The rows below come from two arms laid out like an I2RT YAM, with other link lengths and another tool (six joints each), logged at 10 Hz.
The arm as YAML. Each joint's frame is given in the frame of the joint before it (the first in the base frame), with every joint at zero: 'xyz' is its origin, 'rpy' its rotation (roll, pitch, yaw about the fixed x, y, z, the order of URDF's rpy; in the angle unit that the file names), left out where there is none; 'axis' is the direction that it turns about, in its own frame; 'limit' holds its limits. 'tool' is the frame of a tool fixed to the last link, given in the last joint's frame.
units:
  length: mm
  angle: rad
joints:
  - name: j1
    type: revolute
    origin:
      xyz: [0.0, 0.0, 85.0]
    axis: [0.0, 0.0, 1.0]
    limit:
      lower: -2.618
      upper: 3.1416
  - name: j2
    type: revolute
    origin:
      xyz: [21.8, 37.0, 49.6]
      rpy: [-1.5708, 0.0, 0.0]
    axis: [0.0, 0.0, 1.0]
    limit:
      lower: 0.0
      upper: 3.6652
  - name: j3
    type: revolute
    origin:
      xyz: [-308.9, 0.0, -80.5]
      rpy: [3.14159, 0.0, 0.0]
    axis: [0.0, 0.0, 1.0]
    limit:
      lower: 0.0
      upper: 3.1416
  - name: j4
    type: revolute
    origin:
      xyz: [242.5, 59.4, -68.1]
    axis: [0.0, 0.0, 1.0]
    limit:
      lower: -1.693
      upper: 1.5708
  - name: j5
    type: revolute
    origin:
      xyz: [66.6, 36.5, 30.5]
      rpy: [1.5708, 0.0, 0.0]
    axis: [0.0, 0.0, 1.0]
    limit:
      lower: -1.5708
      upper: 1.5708
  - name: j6
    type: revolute
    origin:
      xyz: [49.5, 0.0, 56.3]
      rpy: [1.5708, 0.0, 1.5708]
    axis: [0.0, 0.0, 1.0]
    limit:
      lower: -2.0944
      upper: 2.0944
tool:
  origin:
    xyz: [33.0, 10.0, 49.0]
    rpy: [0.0, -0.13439, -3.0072]
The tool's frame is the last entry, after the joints.
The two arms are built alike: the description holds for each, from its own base.
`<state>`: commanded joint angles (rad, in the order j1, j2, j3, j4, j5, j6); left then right.
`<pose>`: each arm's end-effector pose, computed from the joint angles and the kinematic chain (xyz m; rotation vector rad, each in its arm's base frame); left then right.
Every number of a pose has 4 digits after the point. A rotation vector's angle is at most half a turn.
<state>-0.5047 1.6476 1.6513 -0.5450 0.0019 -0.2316 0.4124 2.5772 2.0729 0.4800 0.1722 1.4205</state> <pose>0.3462 -0.2375 0.3990 1.8187 1.0979 0.4396 0.6365 0.2589 0.1768 -2.2697 -0.2941 -1.9408</pose>
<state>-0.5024 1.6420 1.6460 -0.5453 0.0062 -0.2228 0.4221 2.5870 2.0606 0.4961 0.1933 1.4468</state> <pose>0.3448 -0.2361 0.3991 1.8246 1.0903 0.4413 0.6342 0.2639 0.1680 -2.2729 -0.2564 -1.9264</pose>
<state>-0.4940 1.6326 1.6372 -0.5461 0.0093 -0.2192 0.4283 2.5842 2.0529 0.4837 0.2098 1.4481</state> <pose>0.3439 -0.2320 0.3993 1.8237 1.0936 0.4449 0.6313 0.2655 0.1648 -2.2970 -0.2499 -1.9145</pose>
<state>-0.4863 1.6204 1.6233 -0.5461 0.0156 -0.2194 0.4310 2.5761 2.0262 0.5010 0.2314 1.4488</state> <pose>0.3418 -0.2280 0.3990 1.8219 1.0981 0.4423 0.6286 0.2640 0.1623 -2.3089 -0.2297 -1.9226</pose>
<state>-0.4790 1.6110 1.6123 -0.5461 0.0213 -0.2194 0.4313 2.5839 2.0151 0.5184 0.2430 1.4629</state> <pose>0.3404 -0.2245 0.3987 1.8202 1.1024 0.4401 0.6285 0.2635 0.1556 -2.3110 -0.2032 -1.9193</pose>
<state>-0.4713 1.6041 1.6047 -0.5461 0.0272 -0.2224 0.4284 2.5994 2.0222 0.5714 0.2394 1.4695</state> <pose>0.3398 -0.2214 0.3987 1.8155 1.1088 0.4369 0.6331 0.2640 0.1569 -2.2587 -0.1825 -1.9567</pose>
